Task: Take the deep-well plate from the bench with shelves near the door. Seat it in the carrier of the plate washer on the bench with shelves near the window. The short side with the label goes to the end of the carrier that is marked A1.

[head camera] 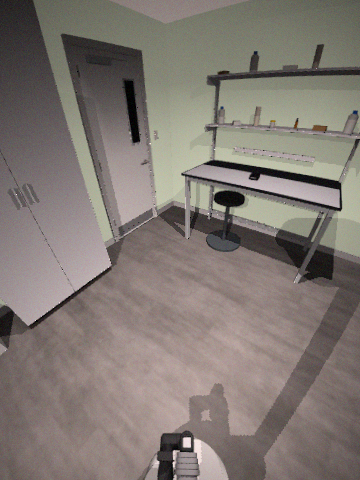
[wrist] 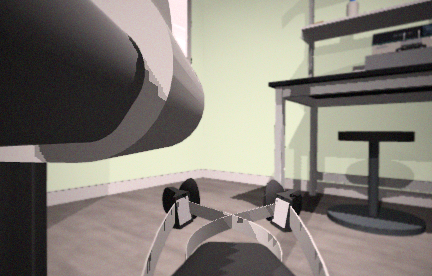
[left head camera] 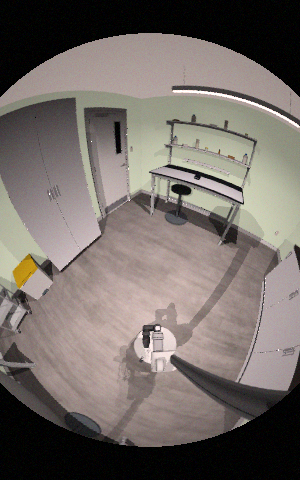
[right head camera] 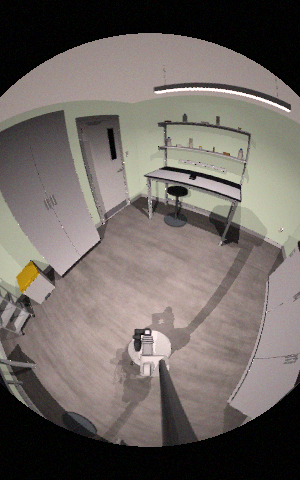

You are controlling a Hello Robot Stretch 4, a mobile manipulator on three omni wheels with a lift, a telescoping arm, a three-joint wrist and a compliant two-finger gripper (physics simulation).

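Places are measured from the robot's base along level axes (x right, y back, z down), in millimetres.
Where they show: gripper, fingertip midpoint: (wrist: 231,195) (left head camera: 146,362) (right head camera: 137,366).
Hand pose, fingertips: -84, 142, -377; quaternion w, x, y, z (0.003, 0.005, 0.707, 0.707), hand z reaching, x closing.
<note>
Things, the pixels of their top centre, and the offset from my fingertips, as dx, dy, dz.
- stool at its top centre: (wrist: 374,131) -766, +1249, -79
- yellow-topped bin at its top centre: (left head camera: 22,269) (right head camera: 25,274) -1649, -711, -46
The bench with shelves near the door (head camera: 300,189) (left head camera: 220,186) (right head camera: 216,185) stands against the far wall. A small dark object (head camera: 254,176) (left head camera: 197,176) (right head camera: 193,176) lies on its top; I cannot tell whether it is the deep-well plate. In the wrist view, another bench with shelves (wrist: 345,89) stands at the right, near a window edge. A grey machine (wrist: 395,61) on it is partly cut off; its carrier and A1 mark cannot be made out. My gripper (wrist: 231,195) is open and empty, above the floor and away from both benches.
A black stool (head camera: 229,199) (left head camera: 181,190) (right head camera: 177,191) stands at the door bench. Another stool (wrist: 376,136) stands by the other bench. A tall cabinet (head camera: 45,200) stands left of the door (head camera: 112,150). A yellow-topped bin (left head camera: 37,285) and a cart are at the left.
</note>
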